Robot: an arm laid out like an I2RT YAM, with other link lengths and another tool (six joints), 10 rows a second.
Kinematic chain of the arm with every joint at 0, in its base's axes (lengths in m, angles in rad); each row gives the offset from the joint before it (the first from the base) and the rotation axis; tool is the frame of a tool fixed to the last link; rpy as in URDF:
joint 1: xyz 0 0 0.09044 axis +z
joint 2: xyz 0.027 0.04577 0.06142 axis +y
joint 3: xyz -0.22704 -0.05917 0 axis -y
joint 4: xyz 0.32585 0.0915 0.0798 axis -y
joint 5: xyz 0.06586 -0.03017 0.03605 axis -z
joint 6: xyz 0.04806 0 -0.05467 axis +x
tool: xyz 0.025 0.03 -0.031 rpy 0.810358 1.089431 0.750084
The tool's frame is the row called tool.
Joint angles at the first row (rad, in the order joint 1, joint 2, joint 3, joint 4, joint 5, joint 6):
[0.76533 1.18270 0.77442 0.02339 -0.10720 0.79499]
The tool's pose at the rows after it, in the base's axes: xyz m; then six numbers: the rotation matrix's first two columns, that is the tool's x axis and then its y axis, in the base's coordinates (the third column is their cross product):
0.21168 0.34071 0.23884 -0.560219 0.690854 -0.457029 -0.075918 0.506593 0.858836
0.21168 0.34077 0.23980 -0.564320 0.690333 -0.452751 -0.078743 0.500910 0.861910
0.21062 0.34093 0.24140 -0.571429 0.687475 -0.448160 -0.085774 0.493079 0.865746
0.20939 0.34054 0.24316 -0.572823 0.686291 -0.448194 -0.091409 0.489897 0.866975
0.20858 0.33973 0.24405 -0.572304 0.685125 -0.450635 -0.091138 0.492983 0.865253
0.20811 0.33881 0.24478 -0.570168 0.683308 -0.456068 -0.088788 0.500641 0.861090
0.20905 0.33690 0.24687 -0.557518 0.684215 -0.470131 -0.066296 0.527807 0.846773
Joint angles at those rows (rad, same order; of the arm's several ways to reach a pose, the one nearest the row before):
[0.76545 1.18272 0.77621 0.02225 -0.11270 0.79465]
[0.76411 1.18248 0.77676 0.02574 -0.12104 0.79614]
[0.76419 1.17942 0.77624 0.02990 -0.13325 0.79632]
[0.76510 1.17231 0.77465 0.02919 -0.13653 0.79461]
[0.76536 1.16611 0.77408 0.02093 -0.13470 0.79254]
[0.76543 1.16107 0.77582 0.00725 -0.12924 0.78856]
[0.76525 1.15673 0.79097 -0.04077 -0.10030 0.78562]

